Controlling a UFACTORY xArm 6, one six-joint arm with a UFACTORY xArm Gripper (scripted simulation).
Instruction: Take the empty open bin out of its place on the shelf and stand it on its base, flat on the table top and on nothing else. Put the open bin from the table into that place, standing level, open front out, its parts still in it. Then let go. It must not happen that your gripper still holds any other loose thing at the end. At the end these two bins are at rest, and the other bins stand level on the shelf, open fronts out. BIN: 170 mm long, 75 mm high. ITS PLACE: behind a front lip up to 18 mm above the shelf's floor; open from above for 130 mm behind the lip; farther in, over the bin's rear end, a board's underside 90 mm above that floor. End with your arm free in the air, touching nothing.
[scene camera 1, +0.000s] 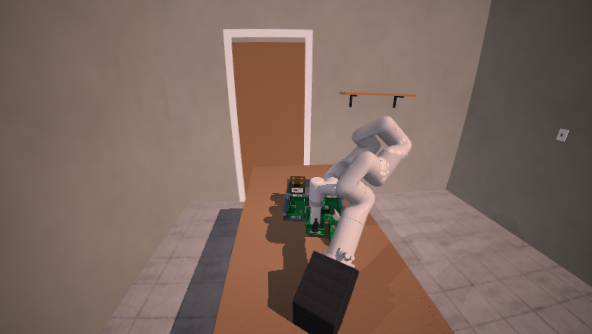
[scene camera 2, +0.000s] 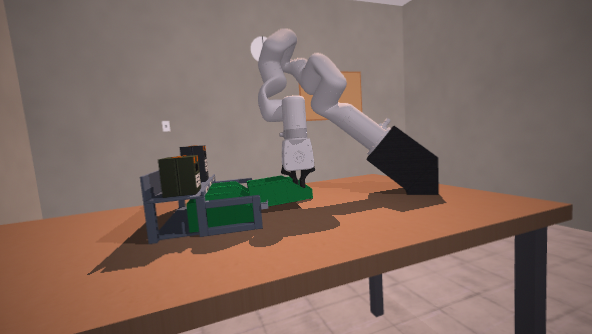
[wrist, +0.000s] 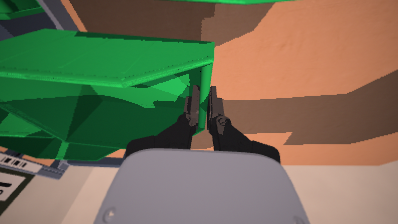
Labels:
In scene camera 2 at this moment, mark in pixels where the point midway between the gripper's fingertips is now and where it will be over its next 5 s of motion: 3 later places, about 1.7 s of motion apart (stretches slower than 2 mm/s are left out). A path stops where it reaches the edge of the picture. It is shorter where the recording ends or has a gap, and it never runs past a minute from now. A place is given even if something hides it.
My gripper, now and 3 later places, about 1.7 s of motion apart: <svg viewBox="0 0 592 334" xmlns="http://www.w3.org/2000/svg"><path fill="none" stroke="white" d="M299 190L309 192L309 194L307 173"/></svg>

